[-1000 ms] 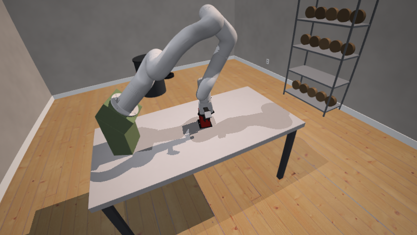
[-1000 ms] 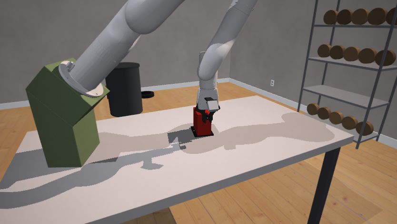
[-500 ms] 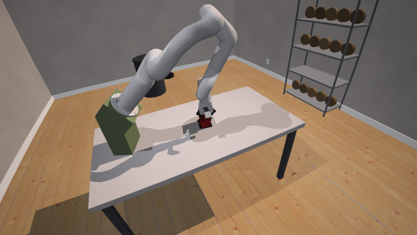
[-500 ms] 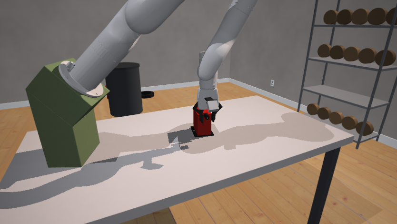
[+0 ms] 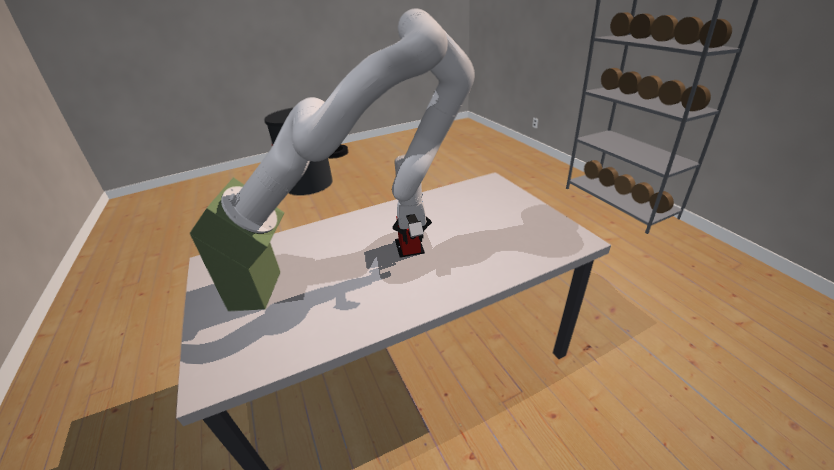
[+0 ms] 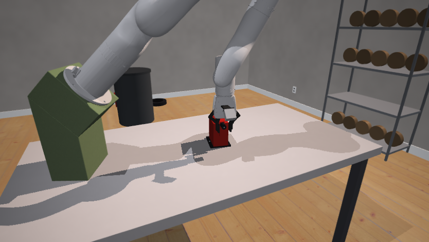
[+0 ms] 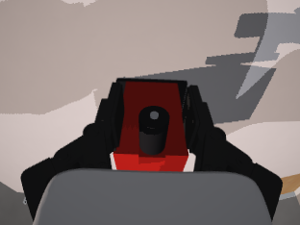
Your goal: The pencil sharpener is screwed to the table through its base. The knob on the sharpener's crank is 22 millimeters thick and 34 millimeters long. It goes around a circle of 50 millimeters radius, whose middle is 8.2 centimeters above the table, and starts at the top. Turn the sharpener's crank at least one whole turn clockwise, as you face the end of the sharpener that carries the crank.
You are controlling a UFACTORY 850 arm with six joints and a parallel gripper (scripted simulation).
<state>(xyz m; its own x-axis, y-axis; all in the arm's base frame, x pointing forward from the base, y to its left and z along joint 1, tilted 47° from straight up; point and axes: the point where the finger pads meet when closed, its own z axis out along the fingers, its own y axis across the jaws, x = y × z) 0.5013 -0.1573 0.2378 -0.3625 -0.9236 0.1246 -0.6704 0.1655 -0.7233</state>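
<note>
My hand is 20 mm to the right of the black crank knob and 10 mm short of it. Also, from my hand: crank (20 mm to the left, 10 mm ahead).
</note>
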